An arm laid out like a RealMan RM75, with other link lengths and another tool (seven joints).
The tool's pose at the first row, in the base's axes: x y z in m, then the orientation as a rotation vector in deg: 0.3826 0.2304 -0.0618 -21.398 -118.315 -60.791
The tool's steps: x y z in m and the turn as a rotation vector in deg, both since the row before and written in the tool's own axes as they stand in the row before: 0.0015 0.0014 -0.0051 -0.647 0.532 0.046; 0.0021 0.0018 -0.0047 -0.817 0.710 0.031; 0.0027 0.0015 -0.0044 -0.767 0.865 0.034; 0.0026 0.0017 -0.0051 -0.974 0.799 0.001; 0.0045 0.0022 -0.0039 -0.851 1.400 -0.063
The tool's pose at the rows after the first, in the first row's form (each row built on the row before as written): 0.3849 0.2271 -0.0581 -21.449 -117.529 -61.445; 0.3869 0.2243 -0.0539 -21.462 -116.509 -62.280; 0.3882 0.2214 -0.0496 -21.356 -115.371 -63.050; 0.3901 0.2180 -0.0451 -21.364 -114.199 -64.048; 0.3905 0.2155 -0.0393 -20.868 -112.582 -64.934
